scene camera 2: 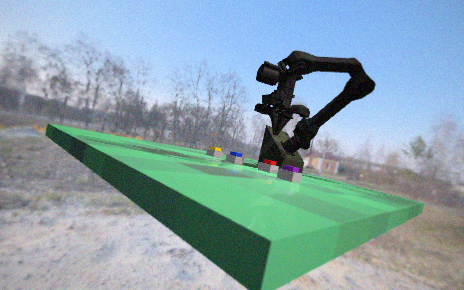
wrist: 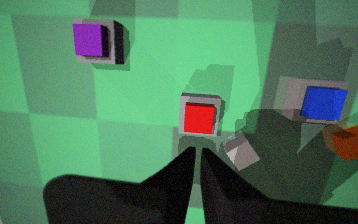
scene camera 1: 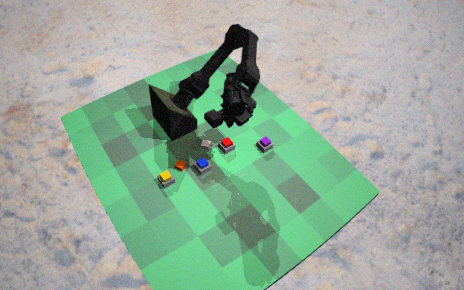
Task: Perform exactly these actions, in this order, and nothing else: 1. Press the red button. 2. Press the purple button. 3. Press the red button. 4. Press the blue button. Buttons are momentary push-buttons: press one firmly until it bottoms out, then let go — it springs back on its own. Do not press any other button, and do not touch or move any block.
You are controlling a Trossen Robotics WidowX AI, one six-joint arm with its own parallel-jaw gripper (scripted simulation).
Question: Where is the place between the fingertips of my gripper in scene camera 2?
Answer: At 275,135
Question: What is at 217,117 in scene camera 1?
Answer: My gripper.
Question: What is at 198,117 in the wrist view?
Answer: A red button.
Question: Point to a blue button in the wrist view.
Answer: At 320,103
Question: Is my gripper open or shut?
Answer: Shut.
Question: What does my gripper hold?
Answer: Nothing.
